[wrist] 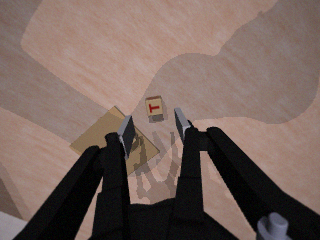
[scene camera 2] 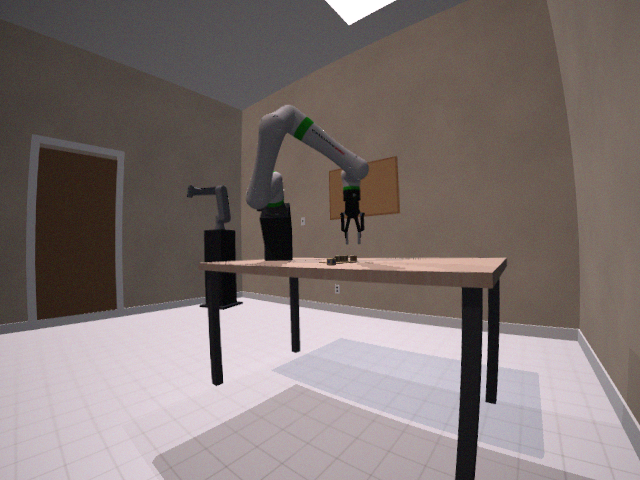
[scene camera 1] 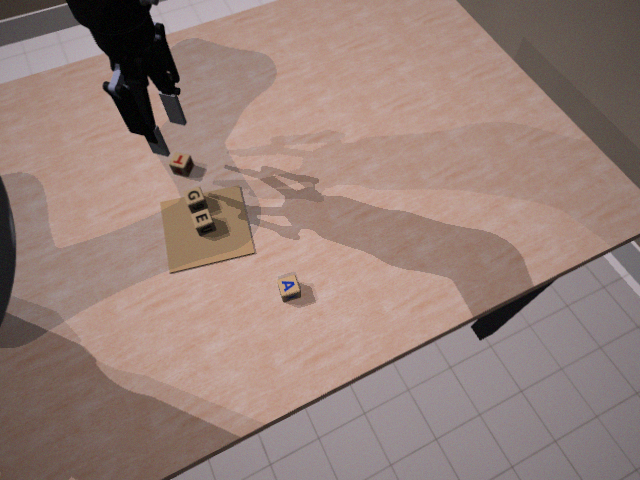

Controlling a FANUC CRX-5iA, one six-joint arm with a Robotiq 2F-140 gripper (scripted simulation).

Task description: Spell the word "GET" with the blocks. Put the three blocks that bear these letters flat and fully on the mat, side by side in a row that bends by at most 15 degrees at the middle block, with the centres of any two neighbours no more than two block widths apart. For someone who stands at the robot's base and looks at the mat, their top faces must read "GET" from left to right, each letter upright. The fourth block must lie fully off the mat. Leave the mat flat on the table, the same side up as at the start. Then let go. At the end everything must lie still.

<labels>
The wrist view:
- my gripper: 154, 120
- tan mat: 111, 121
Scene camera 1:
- my gripper: 170, 137
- tan mat: 185, 248
</labels>
